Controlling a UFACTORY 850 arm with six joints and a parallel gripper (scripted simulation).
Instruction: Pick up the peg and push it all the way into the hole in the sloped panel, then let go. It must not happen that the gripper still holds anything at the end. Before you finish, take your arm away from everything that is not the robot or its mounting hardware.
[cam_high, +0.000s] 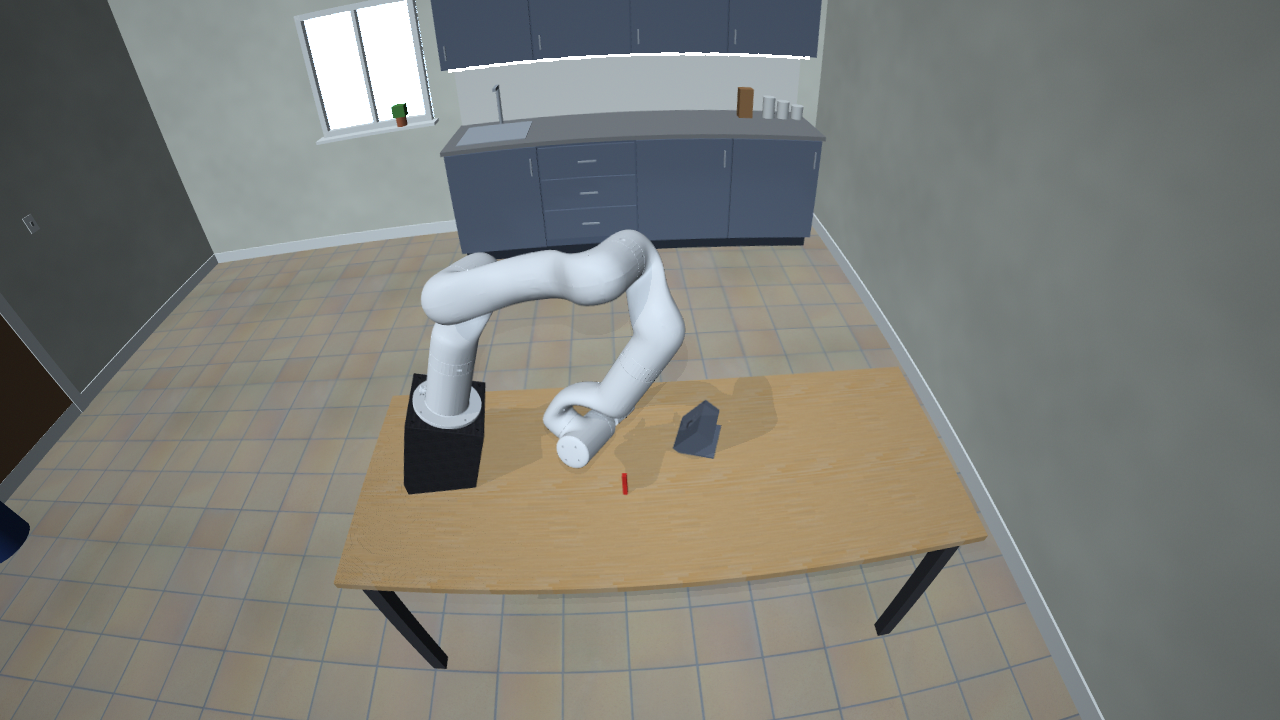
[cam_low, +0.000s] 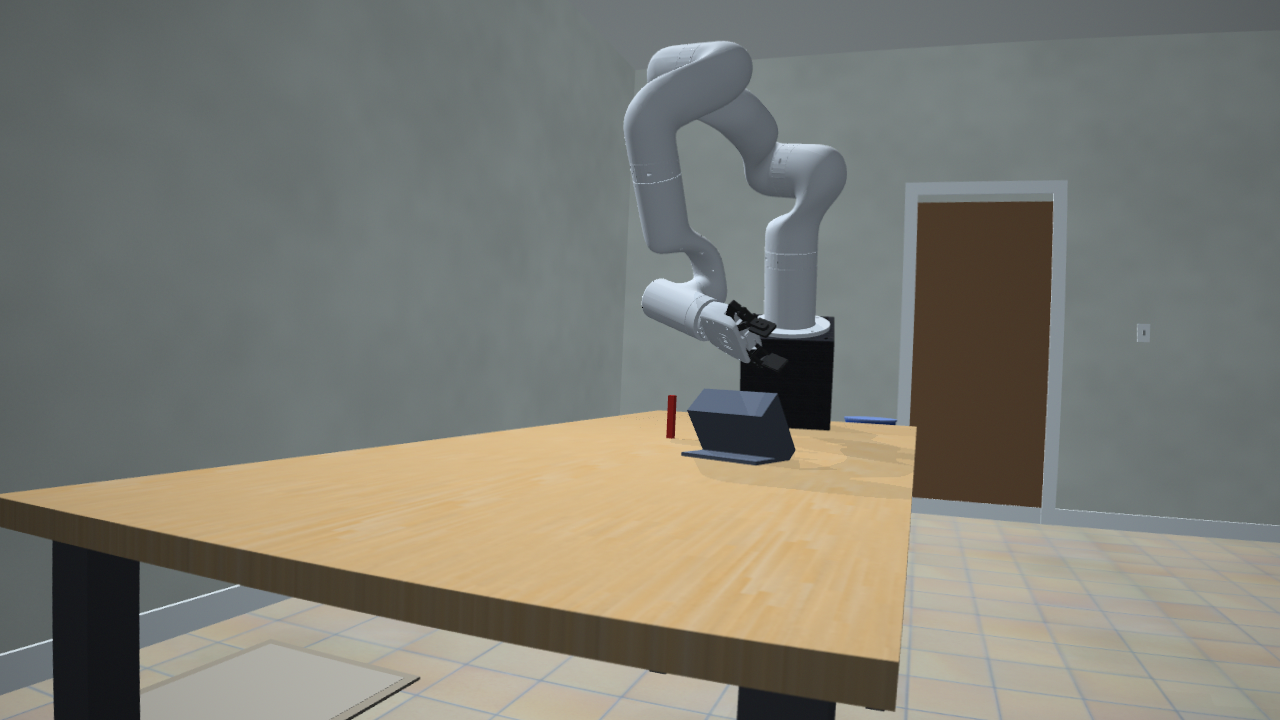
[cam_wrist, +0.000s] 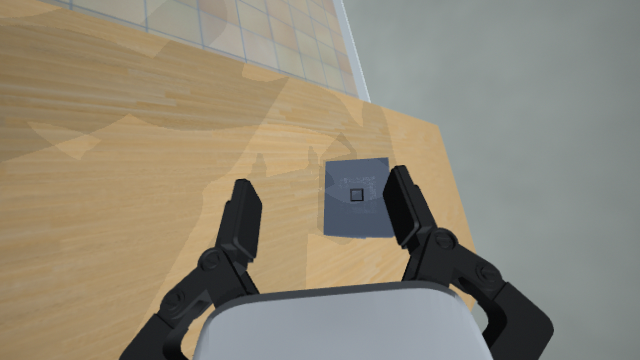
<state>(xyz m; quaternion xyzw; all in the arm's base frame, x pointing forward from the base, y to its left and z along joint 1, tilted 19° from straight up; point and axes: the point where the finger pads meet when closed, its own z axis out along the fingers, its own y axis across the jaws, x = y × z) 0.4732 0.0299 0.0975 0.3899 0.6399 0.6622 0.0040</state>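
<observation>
The red peg lies 20 mm behind my hand, 190 mm to the right of it and 140 mm below it. The rest, counted from my hand: flat panel foot: 220 mm ahead, 20 mm to the right, 170 mm below.
</observation>
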